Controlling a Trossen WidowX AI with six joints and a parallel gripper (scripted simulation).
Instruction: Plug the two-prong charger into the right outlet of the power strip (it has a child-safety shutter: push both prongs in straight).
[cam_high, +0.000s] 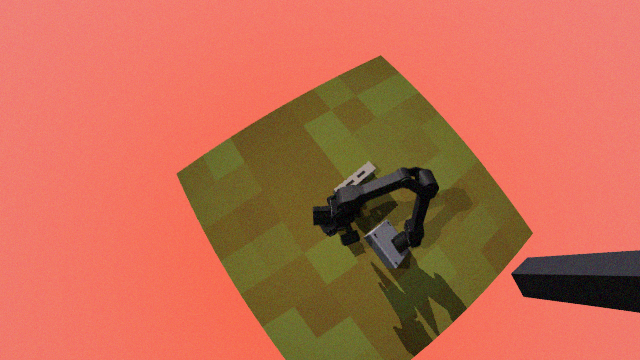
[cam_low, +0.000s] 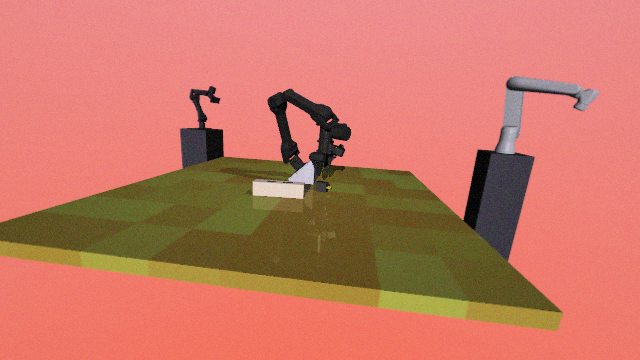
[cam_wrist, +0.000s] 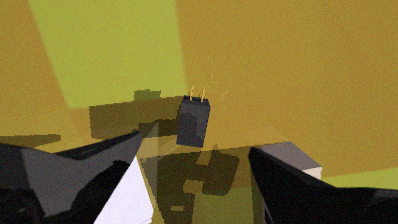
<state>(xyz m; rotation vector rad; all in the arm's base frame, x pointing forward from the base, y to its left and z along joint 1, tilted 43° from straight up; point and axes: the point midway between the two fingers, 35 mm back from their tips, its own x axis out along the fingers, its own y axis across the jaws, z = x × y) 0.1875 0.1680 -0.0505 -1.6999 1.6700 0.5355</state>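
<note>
My gripper tip is now 60 mm above the dark two-prong charger and 20 mm to the right of it.
</note>
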